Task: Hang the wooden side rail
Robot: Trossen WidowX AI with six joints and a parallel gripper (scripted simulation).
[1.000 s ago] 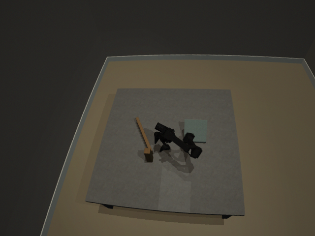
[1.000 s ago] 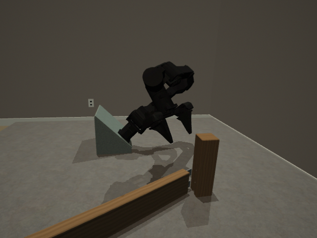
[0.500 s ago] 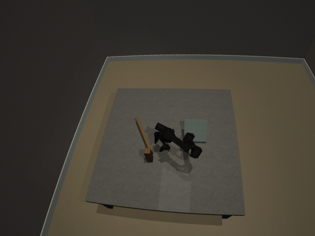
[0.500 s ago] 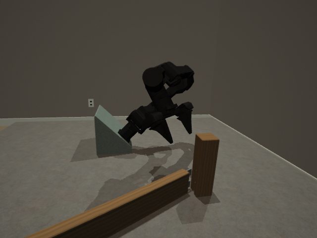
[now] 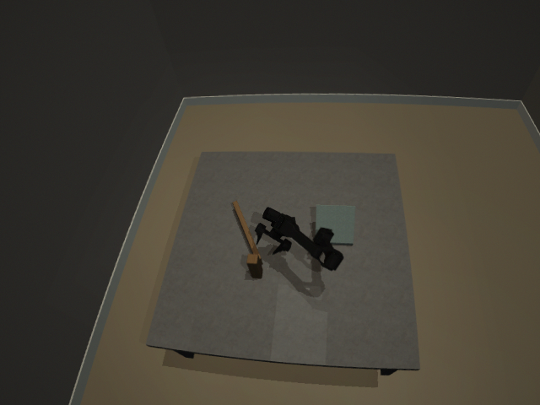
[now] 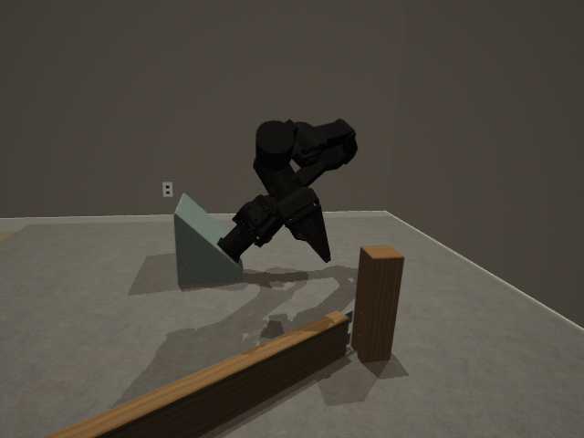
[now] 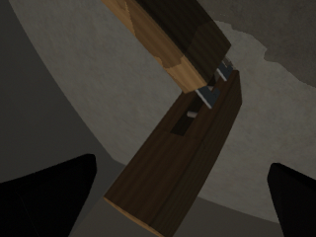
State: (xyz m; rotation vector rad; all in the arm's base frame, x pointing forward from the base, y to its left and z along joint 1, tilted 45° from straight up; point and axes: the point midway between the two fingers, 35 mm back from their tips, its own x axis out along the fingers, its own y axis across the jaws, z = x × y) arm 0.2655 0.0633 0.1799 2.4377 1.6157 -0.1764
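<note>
The headboard post lies 40 mm ahead of my gripper tip, 70 mm to the left of it and 70 mm below it.
</note>
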